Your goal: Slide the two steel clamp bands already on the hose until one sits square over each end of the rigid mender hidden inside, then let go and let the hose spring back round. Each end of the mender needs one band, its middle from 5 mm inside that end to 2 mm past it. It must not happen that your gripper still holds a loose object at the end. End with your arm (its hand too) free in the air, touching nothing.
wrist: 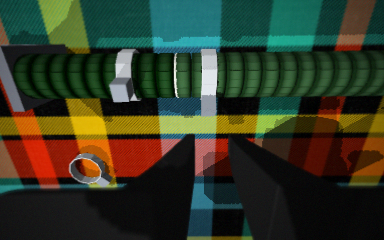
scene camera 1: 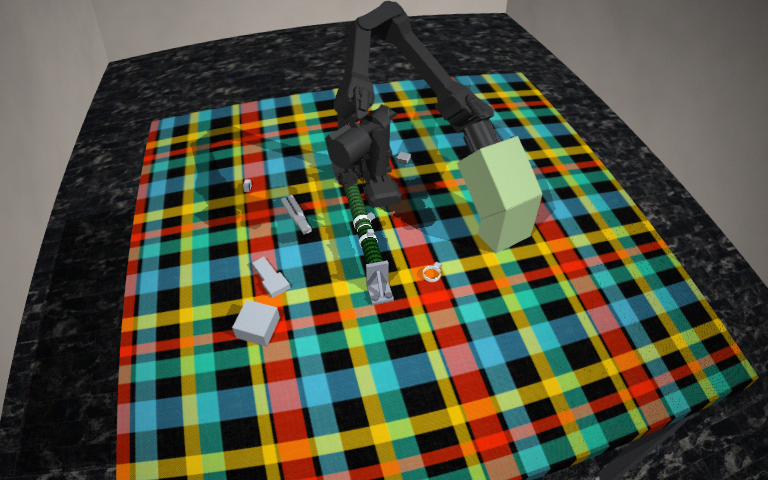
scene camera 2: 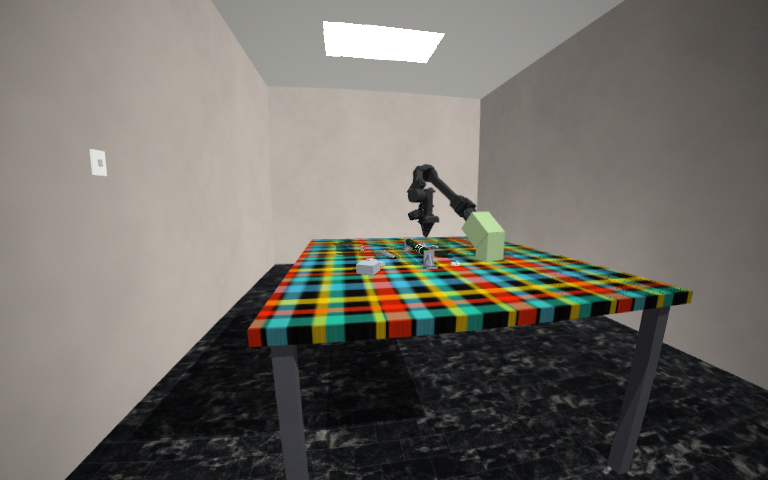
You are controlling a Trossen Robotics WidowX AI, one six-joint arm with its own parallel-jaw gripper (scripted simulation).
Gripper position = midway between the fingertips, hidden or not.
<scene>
In view: the gripper (scene camera 1: pixel 374 202), a band (wrist: pixel 122 90), a band (wrist: pixel 209 56) and a grey holder (scene camera 1: pixel 376 273).
The gripper is seen too in the wrist view (wrist: pixel 211 141).
</scene>
